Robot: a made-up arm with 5 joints.
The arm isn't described. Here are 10 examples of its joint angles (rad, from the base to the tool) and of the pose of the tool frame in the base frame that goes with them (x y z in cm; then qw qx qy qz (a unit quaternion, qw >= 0)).
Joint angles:
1: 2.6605 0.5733 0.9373 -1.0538 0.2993
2: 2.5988 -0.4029 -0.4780 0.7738 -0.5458
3: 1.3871 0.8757 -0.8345 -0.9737 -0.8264
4: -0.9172 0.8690 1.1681 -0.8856 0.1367
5: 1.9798 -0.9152 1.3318 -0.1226 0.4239
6: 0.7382 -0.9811 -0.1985 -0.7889 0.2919
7: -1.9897 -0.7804 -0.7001 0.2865 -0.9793
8: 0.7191 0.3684 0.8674 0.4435 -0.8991
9: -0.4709 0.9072 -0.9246 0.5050 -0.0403
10: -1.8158 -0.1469 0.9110 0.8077 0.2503
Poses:
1: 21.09 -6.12 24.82 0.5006 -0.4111 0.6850 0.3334
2: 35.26 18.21 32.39 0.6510 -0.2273 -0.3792 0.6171
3: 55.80 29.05 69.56 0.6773 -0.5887 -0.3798 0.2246
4: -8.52 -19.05 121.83 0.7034 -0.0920 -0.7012 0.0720
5: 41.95 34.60 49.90 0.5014 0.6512 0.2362 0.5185
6: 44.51 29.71 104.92 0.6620 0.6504 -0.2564 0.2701
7: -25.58 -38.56 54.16 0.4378 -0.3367 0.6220 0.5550
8: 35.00 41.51 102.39 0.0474 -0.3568 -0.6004 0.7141
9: -13.68 0.61 123.87 0.1731 0.3793 0.8089 0.4145
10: -38.72 -26.74 61.19 0.6465 0.3229 0.6770 -0.1392
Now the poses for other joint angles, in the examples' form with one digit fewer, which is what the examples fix.
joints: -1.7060 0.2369 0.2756 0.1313 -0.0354
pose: -40.5 -33.0 77.2 0.355 0.090 0.902 0.229
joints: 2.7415 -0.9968 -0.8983 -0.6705 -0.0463
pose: 22.4 -3.6 23.9 0.953 -0.074 0.194 -0.220
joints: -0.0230 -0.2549 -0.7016 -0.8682 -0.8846
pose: 17.2 11.9 129.2 0.564 0.086 -0.812 0.127
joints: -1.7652 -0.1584 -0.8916 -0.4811 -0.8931
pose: -31.8 -38.0 75.3 0.188 -0.347 0.799 0.454
